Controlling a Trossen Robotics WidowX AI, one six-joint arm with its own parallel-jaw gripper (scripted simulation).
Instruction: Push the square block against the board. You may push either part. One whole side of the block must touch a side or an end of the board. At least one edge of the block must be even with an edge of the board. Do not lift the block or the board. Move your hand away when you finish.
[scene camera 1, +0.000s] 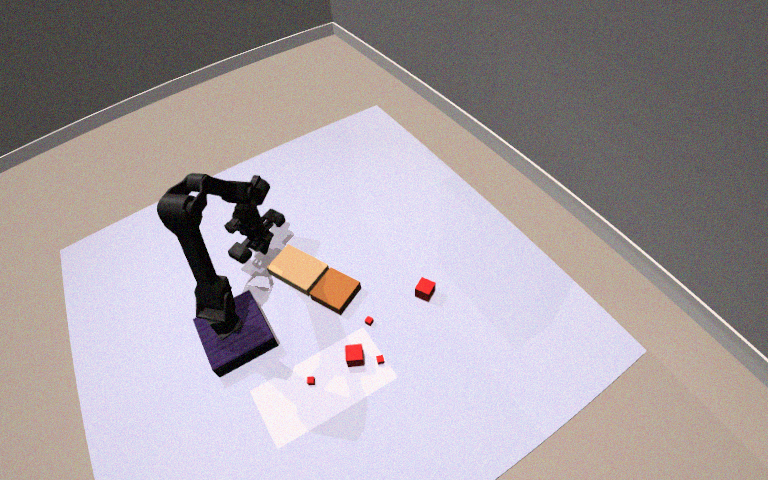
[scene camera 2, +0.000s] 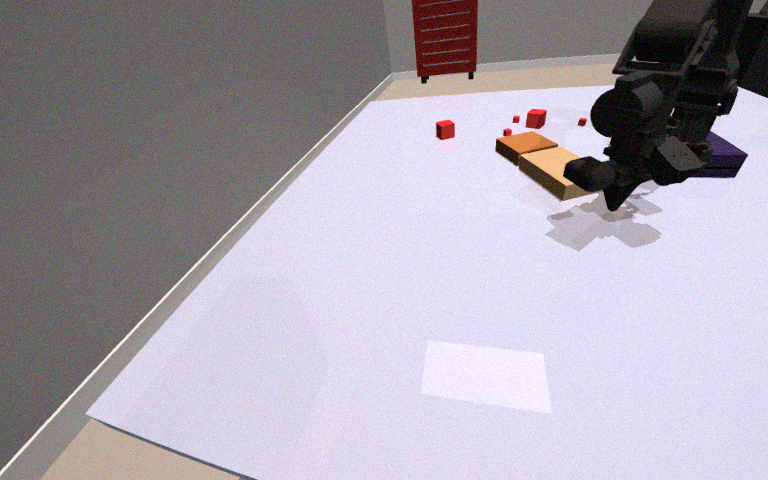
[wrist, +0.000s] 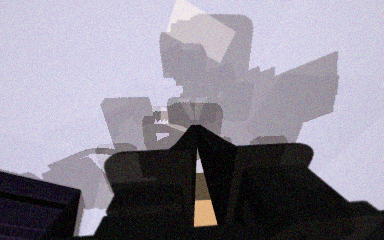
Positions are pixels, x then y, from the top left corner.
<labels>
My gripper shows in scene camera 1 (265, 253), in scene camera 2 and in the wrist view. A tan board shows in scene camera 1 (294, 267), in scene camera 2 (546, 167) and in the wrist view (204, 214). An orange square block shows in scene camera 1 and in scene camera 2; in the wrist view it is out of frame. The same spot on the orange square block: (scene camera 2: 511, 147) is (scene camera 1: 339, 272). The same spot on my gripper: (wrist: 268, 184) is (scene camera 2: 629, 176).
</labels>
